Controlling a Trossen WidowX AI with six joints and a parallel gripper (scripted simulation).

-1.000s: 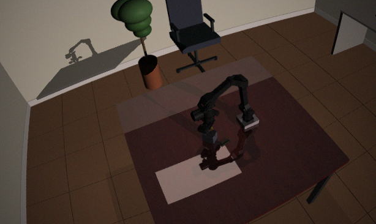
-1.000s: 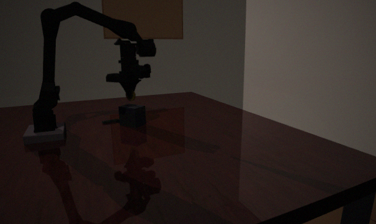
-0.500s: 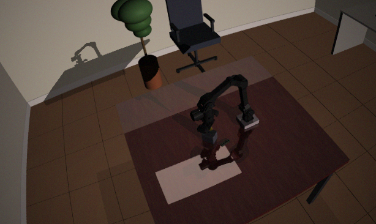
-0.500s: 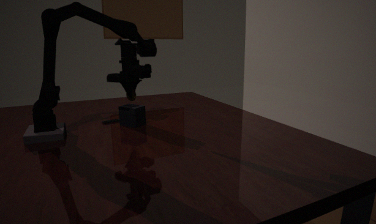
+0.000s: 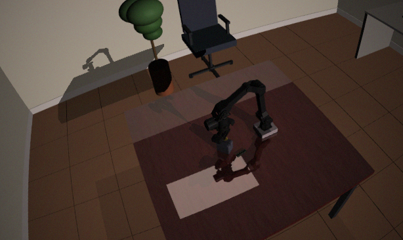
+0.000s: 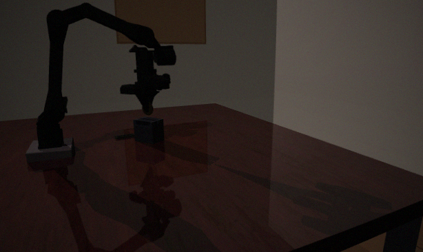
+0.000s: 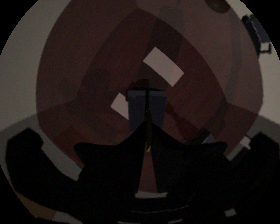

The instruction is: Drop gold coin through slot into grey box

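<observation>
The gold coin lies 10 mm above my gripper tip.
</observation>
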